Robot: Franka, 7 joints.
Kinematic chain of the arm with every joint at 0, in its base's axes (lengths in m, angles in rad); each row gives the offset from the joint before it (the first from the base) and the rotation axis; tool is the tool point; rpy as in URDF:
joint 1: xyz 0 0 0.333 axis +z
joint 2: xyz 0 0 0 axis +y
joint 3: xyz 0 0 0.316 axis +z
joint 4: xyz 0.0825 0 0 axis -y
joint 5: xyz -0.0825 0 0.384 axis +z
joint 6: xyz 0 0 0 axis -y
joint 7: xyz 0.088 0 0 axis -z
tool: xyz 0 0 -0.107 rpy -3.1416 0 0
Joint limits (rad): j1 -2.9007..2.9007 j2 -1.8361..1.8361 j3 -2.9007..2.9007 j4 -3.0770..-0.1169 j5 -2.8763..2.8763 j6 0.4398..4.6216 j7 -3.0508..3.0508
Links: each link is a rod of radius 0.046 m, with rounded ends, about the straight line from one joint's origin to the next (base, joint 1, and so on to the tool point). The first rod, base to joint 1, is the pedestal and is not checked.
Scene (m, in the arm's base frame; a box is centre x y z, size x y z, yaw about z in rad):
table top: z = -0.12
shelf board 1: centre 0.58 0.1 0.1 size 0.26 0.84 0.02 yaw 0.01
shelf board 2: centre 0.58 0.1 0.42 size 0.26 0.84 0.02 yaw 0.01
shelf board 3: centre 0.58 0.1 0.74 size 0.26 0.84 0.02 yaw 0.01
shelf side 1: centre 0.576 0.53 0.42 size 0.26 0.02 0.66 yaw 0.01
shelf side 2: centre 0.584 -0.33 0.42 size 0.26 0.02 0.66 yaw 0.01
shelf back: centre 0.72 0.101 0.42 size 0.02 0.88 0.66 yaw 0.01
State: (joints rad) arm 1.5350 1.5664 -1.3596 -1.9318 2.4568 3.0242 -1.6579
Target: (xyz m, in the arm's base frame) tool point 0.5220 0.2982 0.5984
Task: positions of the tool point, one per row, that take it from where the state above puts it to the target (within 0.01 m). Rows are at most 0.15 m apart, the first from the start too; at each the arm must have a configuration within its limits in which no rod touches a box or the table.
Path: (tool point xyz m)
1: 0.4767 0.1547 0.2596
2: 0.3873 0.1538 0.2583
3: 0.2991 0.1398 0.2627
4: 0.3409 0.1911 0.3577
5: 0.3438 0.2433 0.4757
6: 0.2971 0.2959 0.5984
7: 0.4150 0.3086 0.5967
8: 0.5220 0.2982 0.5984

